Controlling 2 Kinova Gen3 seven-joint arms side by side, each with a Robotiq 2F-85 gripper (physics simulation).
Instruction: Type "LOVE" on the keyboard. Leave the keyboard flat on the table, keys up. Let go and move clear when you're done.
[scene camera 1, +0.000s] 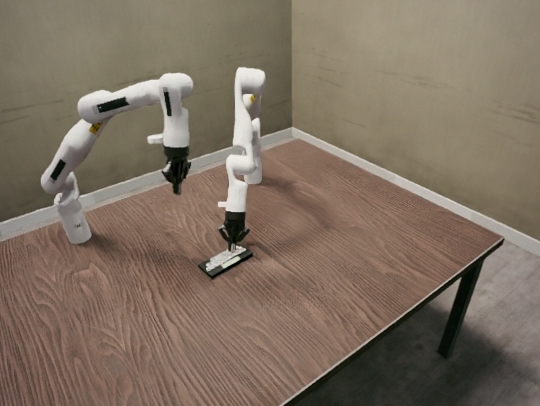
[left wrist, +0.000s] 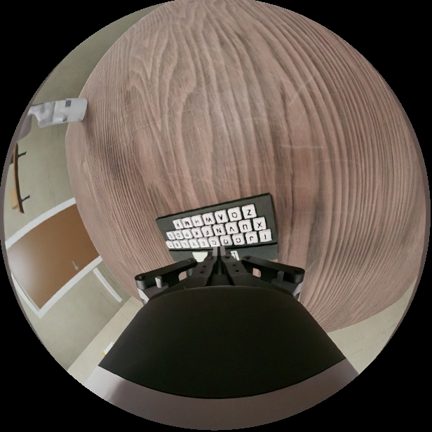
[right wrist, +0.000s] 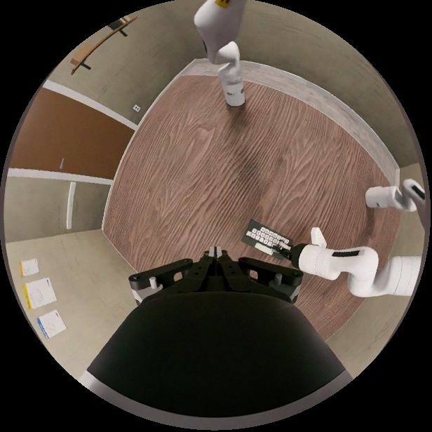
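Where they show: left gripper, fingertip midpoint: (scene camera 1: 231, 252); right gripper, fingertip midpoint: (scene camera 1: 177, 194); left arm's base, origin of the base link: (scene camera 1: 253, 179); right arm's base, origin of the base link: (scene camera 1: 80, 237).
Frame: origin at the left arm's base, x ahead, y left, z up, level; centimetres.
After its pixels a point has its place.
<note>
A black keyboard (scene camera 1: 213, 261) {x 51.7, y -41.0, z 1.9 cm} (left wrist: 220, 228) (right wrist: 265, 235) with white lettered keys lies flat on the table, keys up. A pale strip (scene camera 1: 230, 262) {x 55.3, y -35.6, z 1.8 cm} (left wrist: 200, 256) (right wrist: 263, 247) runs along one side of the keys. My left gripper (scene camera 1: 233, 247) {x 52.5, y -33.8, z 3.7 cm} (left wrist: 218, 253) is shut and empty, pointing down at the keyboard. In the left wrist view its tips overlap the edge of the key row nearest the gripper body, near the row's middle. Whether they touch a key cannot be told. My right gripper (scene camera 1: 177, 191) {x 54.1, y -50.1, z 35.5 cm} (right wrist: 215, 253) is shut and empty, high above the table, up and left of the keyboard in the scene view.
The wooden table (scene camera 1: 325, 280) {x 79.0, y -9.2, z 0.0 cm} bears both arm bases. The right arm's base (scene camera 1: 76, 227) {x 11.4, y -84.7, z 8.0 cm} stands at the left of the scene view, and the left arm's base (scene camera 1: 254, 172) {x 4.4, y -1.1, z 6.6 cm} at the back. The left arm reaches over the table to the keyboard. Walls stand behind the table.
</note>
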